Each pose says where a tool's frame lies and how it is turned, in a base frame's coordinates. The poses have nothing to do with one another.
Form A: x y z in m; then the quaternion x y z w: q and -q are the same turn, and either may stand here.
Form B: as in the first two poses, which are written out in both.
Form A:
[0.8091, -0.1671, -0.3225, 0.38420, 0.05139, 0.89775, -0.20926]
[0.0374, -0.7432, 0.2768, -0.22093, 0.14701, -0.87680, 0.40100]
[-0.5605, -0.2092, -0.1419, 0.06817, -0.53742, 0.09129, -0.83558]
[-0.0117, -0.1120, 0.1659, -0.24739, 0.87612, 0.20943, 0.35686]
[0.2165, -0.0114, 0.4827, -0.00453, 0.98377, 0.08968, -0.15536]
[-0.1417, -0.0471, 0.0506, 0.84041, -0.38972, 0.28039, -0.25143]
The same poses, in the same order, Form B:
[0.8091, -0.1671, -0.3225, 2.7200, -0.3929, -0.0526, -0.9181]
[0.0374, -0.7432, 0.2768, 2.3164, -0.2412, 0.1605, -0.9571]
[-0.5605, -0.2092, -0.1419, 1.1632, -0.1241, 0.9783, -0.1662]
[-0.0117, -0.1120, 0.1659, 2.4118, -0.2648, 0.9379, 0.2242]
[0.2165, -0.0114, 0.4827, 2.8296, 0.0046, -0.9959, -0.0908]
[-0.1417, -0.0471, 0.0506, 2.6333, -0.8683, 0.4027, -0.2897]

